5 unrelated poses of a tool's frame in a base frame.
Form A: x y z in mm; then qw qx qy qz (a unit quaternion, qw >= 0).
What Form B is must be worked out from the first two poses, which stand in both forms.
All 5 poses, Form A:
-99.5 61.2 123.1 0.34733 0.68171 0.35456 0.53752
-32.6 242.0 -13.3 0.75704 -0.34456 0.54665 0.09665
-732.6 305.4 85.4 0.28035 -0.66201 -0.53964 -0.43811
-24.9 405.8 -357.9 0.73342 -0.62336 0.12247 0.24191
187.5 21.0 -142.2 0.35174 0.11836 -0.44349 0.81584
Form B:
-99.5 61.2 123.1 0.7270 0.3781 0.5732 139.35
-32.6 242.0 -13.3 -0.5274 0.8367 0.1479 81.59
-732.6 305.4 85.4 -0.6897 -0.5622 -0.4564 147.44
-24.9 405.8 -357.9 -0.9170 0.1802 0.3559 85.65
187.5 21.0 -142.2 0.1264 -0.4738 0.8715 138.81

